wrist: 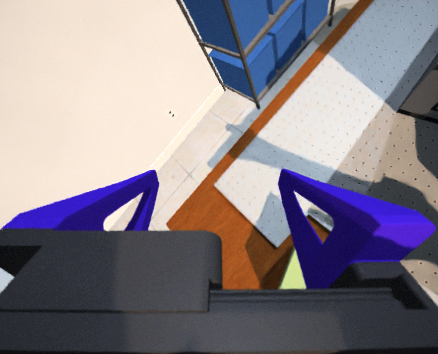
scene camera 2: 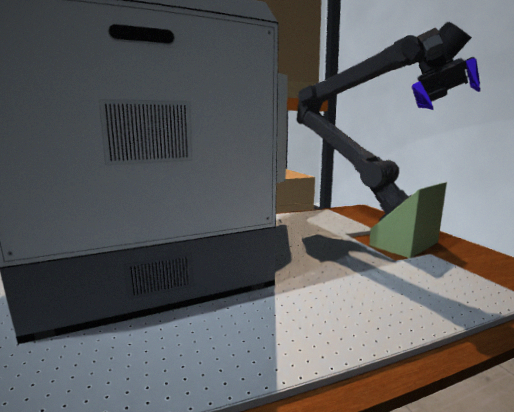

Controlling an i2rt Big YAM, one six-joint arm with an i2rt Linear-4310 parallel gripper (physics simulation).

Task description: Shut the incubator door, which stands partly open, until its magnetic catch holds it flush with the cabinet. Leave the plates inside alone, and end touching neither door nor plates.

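Pixels of known places: gripper, fingertip midpoint: (wrist: 218, 176) (scene camera 2: 455, 98); arm's base, origin of the base link: (scene camera 2: 400, 210).
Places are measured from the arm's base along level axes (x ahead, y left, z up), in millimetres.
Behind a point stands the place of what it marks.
The incubator (scene camera 2: 225, 100) @(x 588, y 52, z 286 mm) (wrist: 425, 95) @(x 484, y 36, z -21 mm) is a large grey cabinet on a dark base. It fills the left of the scene view, with a vented panel facing the camera, and a corner of it shows at the right edge of the wrist view. A thin pale strip (scene camera 2: 282, 125) @(x 190, y -374, z 250 mm) stands out past the cabinet's right edge and looks like the door, seen edge-on; its angle cannot be told. The plates are hidden. My gripper (scene camera 2: 452, 99) @(x 90, y 172, z 309 mm) (wrist: 218, 176) @(x 90, y 172, z 309 mm) is open and empty, with blue fingers, high above the table and well to the right of the cabinet, touching nothing.
A green wedge block (scene camera 2: 415, 225) @(x 61, y 93, z -12 mm) (wrist: 294, 272) @(x 26, y 76, z 77 mm) stands at my arm's base. The perforated board (scene camera 2: 325, 320) @(x 474, y 211, z -93 mm) (wrist: 320, 110) @(x 434, y 224, z -93 mm) lies on the wooden table (scene camera 2: 425, 365) @(x 406, y 363, z -106 mm) (wrist: 200, 220) @(x -64, y 368, z -106 mm). A cardboard box (scene camera 2: 297, 195) and a dark post (scene camera 2: 332, 50) stand behind. A rack (wrist: 240, 55) holds blue bins.
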